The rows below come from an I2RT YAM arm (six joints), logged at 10 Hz.
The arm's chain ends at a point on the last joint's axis. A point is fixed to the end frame.
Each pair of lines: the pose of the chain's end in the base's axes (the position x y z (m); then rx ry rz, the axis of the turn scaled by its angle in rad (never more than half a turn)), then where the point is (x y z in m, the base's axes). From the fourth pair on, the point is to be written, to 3 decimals.
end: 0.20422, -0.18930, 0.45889, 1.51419, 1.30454, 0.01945
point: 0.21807 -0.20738 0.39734
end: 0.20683, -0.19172, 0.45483, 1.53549, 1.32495, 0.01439
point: 0.21927 -0.20861 0.39265
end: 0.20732, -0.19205, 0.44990, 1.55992, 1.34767, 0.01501
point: 0.21840 -0.20736 0.38706
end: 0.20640, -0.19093, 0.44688, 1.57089, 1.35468, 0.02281
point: 0.217 -0.205 0.384
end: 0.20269, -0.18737, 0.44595, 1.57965, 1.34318, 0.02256
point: 0.214 -0.202 0.383
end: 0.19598, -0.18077, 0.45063, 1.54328, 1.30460, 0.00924
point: 0.209 -0.198 0.389
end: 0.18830, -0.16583, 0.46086, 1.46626, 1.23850, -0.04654
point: 0.203 -0.190 0.401
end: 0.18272, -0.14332, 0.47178, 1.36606, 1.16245, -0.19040
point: 0.195 -0.177 0.417
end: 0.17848, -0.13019, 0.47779, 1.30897, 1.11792, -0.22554
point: 0.191 -0.168 0.426
